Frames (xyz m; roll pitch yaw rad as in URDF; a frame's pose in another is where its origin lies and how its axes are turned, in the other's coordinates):
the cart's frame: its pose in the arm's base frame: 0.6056 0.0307 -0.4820 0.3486 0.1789 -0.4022
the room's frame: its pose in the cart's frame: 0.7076 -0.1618 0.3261 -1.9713 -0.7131 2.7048
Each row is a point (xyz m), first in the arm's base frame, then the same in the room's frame.
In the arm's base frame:
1: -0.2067 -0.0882 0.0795
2: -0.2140 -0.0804 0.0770
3: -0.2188 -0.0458 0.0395
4: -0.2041 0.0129 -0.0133
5: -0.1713 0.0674 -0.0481
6: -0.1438 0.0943 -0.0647
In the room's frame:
1: 1.1413 0.3587 0.9320
2: 1.1449 0.3676 0.9373
3: 1.1257 0.4140 0.9478
4: 1.0914 0.4863 0.9411
5: 1.0624 0.5462 0.9124
6: 1.0433 0.5744 0.8880

